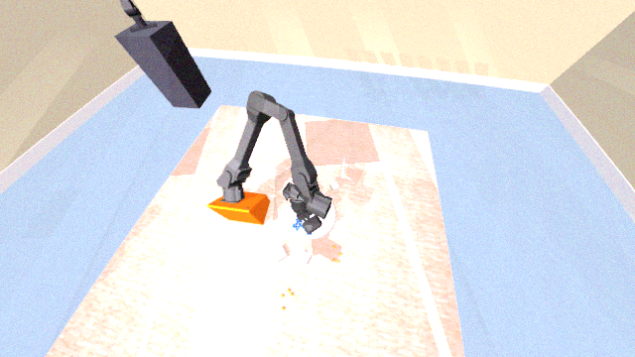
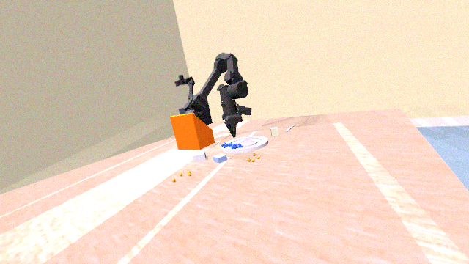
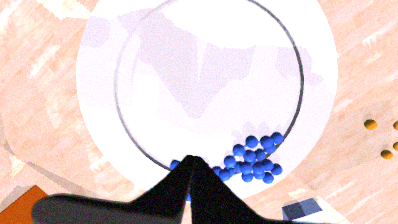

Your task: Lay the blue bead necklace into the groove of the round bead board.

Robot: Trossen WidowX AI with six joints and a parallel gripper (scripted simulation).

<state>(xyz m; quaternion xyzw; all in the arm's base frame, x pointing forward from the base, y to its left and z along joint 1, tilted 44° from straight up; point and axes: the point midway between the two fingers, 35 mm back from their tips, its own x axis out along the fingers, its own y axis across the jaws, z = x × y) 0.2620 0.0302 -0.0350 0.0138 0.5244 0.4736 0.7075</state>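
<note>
Right now the round white bead board is 30 mm below my gripper tip, 30 mm ahead of it and 20 mm to the left of it. The rest, counted from my gripper tip: white block (150 mm to the right, 70 mm behind, 30 mm below); light blue cube (150 mm to the right, 30 mm below, 30 mm ahead); beige cube (160 mm to the left, 120 mm ahead, 20 mm below).
</note>
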